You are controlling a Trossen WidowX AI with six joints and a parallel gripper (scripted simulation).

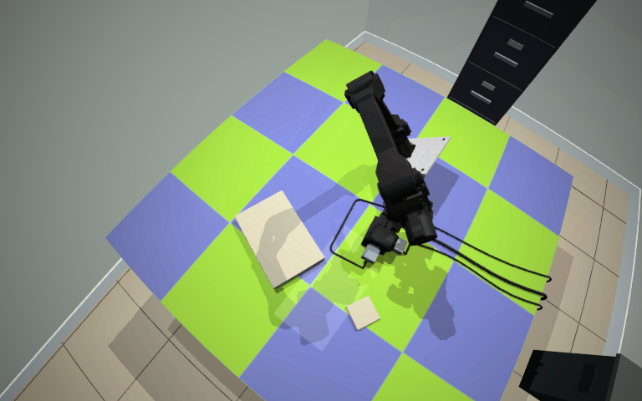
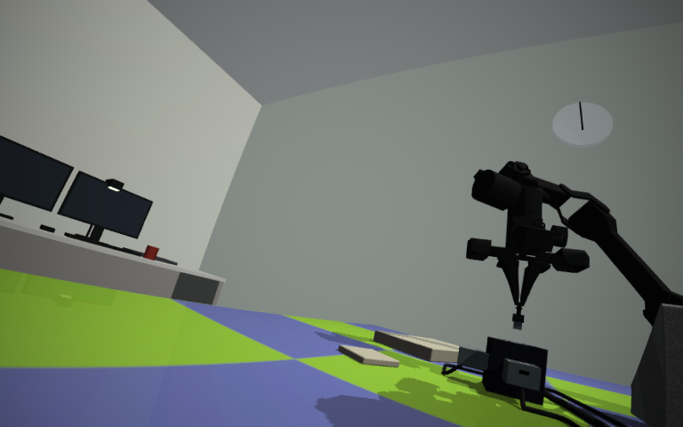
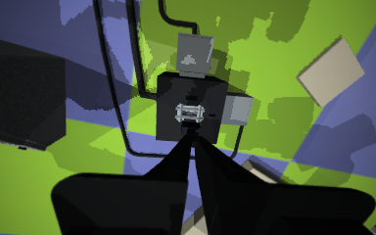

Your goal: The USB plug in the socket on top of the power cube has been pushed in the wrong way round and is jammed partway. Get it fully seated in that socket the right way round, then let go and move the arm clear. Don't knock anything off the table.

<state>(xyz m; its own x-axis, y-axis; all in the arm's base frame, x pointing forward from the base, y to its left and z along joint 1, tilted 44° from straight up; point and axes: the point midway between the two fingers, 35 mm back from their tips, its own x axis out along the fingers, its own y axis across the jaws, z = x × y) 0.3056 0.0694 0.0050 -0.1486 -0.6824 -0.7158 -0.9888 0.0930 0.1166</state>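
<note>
Now: gripper tip 20 mm above the USB plug. From my gripper tip the other things lie so: beige tile 220 mm ahead, 130 mm below, 60 mm to the left; then beige board 260 mm to the right, 150 mm ahead, 120 mm below.
</note>
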